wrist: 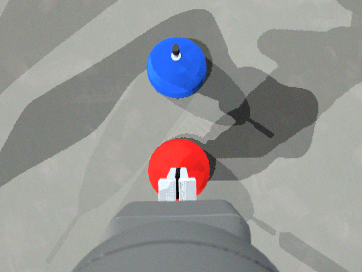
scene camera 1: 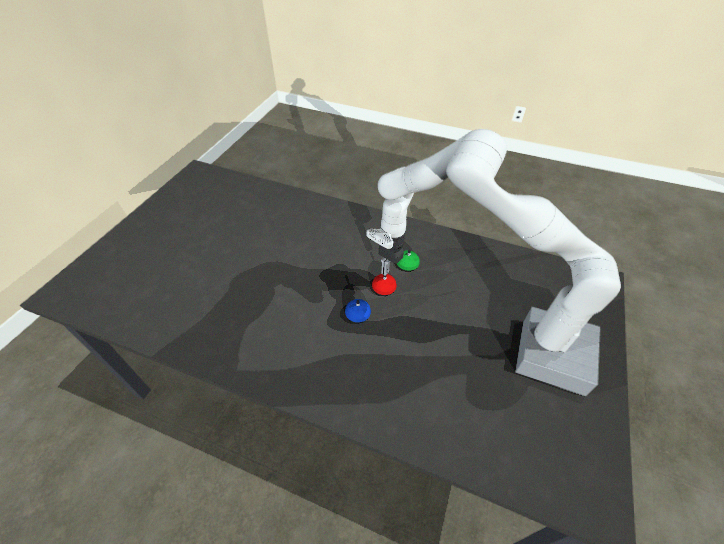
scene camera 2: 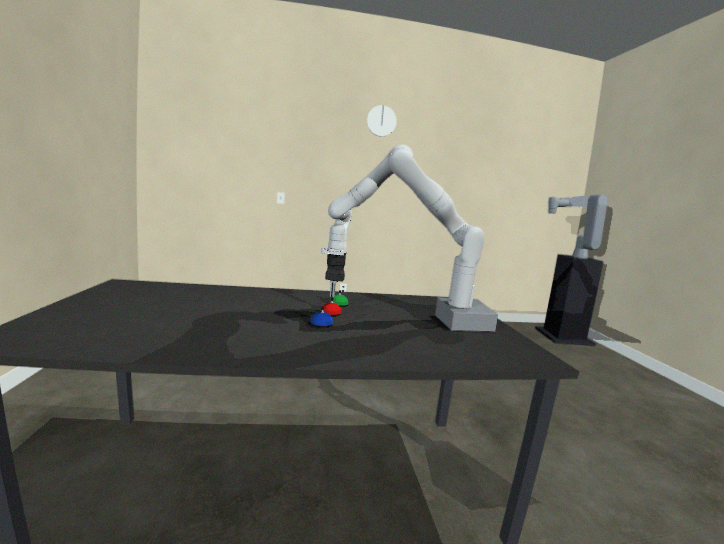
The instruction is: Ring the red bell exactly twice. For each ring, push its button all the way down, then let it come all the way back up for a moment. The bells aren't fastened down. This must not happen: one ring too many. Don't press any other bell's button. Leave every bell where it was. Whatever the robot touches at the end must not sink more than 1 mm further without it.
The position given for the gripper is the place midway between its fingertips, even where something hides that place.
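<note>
The wrist view shows the gripper (wrist: 178,178) together with a blue bell (wrist: 178,72), and a red bell (wrist: 177,153) is visible there as well.
</note>
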